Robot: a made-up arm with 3 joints. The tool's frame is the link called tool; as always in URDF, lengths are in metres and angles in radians. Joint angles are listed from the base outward. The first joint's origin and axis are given. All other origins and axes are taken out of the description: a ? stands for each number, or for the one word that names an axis. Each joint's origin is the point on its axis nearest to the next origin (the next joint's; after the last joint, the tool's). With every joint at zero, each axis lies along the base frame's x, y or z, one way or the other. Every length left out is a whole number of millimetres.
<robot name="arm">
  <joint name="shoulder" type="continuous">
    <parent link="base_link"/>
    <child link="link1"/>
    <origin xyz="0.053 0 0.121"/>
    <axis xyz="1 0 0"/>
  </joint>
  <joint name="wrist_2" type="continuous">
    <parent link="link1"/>
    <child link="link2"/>
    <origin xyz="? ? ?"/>
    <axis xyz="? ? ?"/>
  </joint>
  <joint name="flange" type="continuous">
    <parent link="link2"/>
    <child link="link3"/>
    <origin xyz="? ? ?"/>
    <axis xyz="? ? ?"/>
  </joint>
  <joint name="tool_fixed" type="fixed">
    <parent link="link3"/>
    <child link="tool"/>
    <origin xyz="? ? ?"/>
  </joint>
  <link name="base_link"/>
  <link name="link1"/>
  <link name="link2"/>
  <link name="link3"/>
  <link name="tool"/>
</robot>
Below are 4 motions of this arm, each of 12 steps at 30 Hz.
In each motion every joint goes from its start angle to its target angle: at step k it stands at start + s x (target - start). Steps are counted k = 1, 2, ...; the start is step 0. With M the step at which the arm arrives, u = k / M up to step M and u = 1 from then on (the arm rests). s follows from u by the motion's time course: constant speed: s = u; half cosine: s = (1 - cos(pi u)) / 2; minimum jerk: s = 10 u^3 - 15 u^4 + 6 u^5.
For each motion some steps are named. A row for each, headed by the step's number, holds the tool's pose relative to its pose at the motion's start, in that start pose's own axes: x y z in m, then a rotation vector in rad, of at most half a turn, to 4 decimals.
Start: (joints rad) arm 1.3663 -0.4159 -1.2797
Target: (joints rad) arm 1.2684 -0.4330 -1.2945
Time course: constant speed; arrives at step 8
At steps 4, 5, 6, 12:
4: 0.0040 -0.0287 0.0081 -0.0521 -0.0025 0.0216
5: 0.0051 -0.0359 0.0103 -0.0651 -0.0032 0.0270
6: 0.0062 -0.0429 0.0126 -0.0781 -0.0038 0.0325
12: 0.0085 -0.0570 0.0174 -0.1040 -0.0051 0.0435

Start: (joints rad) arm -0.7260 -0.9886 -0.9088
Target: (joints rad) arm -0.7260 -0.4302 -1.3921
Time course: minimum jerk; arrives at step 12
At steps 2, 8, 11, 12:
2: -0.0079 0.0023 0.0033 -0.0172 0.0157 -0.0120
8: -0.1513 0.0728 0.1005 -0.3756 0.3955 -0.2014
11: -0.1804 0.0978 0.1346 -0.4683 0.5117 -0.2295
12: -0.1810 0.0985 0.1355 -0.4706 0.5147 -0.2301

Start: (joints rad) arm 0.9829 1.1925 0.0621
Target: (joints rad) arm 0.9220 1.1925 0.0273
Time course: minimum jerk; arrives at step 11
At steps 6, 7, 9, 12:
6: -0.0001 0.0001 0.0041 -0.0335 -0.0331 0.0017
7: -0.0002 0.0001 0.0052 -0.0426 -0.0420 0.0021
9: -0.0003 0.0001 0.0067 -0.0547 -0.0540 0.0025
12: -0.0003 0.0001 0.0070 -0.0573 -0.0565 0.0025

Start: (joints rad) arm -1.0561 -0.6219 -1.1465
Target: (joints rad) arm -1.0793 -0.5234 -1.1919
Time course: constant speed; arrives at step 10
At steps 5, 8, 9, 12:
5: -0.0193 -0.0023 0.0127 -0.0323 0.0477 -0.0138
8: -0.0307 -0.0035 0.0207 -0.0518 0.0764 -0.0218
9: -0.0344 -0.0039 0.0235 -0.0583 0.0860 -0.0244
12: -0.0381 -0.0042 0.0263 -0.0649 0.0956 -0.0269

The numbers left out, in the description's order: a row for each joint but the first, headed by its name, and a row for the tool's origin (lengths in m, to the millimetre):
wrist_2: xyz 0 -0.16 0.014, axis 0 0 -1
flange: xyz -0.204 -0.388 0, axis 1 0 0
tool: xyz 0 -0.002 -0.012

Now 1 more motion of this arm.
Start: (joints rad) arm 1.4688 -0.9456 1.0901
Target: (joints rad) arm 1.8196 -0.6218 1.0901
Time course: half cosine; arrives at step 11
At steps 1, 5, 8, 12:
1: -0.0025 -0.0028 -0.0030 0.0042 -0.0085 0.0021
5: -0.0460 -0.0595 -0.0705 0.0964 -0.1764 0.0385
8: -0.0747 -0.1108 -0.1487 0.2004 -0.3335 0.0642
12: -0.0827 -0.1309 -0.1857 0.2496 -0.3991 0.0723

